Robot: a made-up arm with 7 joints.
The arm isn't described. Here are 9 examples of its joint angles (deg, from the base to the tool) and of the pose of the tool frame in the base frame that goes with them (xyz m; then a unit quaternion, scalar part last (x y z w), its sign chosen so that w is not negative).
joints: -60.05 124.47 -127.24 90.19 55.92 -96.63 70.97
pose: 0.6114 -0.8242 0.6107 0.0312 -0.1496 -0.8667 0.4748
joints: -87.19 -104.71 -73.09 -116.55 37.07 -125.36 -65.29
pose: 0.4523 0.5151 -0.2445 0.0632 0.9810 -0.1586 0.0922
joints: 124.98 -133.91 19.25 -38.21 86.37 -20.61 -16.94
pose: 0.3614 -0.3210 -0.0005 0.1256 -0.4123 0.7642 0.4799
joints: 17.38 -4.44 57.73 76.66 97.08 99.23 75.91
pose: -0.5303 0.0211 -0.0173 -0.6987 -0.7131 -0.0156 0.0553
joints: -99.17 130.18 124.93 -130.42 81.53 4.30 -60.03
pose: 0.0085 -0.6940 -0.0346 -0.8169 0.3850 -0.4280 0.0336
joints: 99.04 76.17 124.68 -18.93 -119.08 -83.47 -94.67
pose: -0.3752 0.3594 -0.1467 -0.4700 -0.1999 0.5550 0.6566
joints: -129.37 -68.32 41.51 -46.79 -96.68 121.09 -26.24
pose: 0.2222 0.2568 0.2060 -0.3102 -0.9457 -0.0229 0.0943
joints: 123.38 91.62 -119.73 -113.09 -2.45 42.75 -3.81
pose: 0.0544 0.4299 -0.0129 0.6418 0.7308 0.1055 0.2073
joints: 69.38 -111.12 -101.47 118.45 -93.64 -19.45 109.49
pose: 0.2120 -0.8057 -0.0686 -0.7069 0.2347 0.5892 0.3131
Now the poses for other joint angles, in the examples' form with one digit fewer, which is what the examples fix.
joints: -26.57 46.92 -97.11 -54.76 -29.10 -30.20 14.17
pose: -0.263 -0.229 0.578 0.686 0.193 -0.328 0.621
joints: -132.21 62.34 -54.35 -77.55 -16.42 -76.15 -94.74
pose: -0.369 -0.249 -0.585 -0.829 0.419 -0.295 0.225
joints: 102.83 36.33 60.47 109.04 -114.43 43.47 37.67
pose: -0.449 0.564 -0.261 -0.299 0.182 -0.756 0.553
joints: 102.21 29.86 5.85 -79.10 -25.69 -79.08 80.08
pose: -0.049 0.226 -0.096 -0.829 -0.380 -0.348 0.218
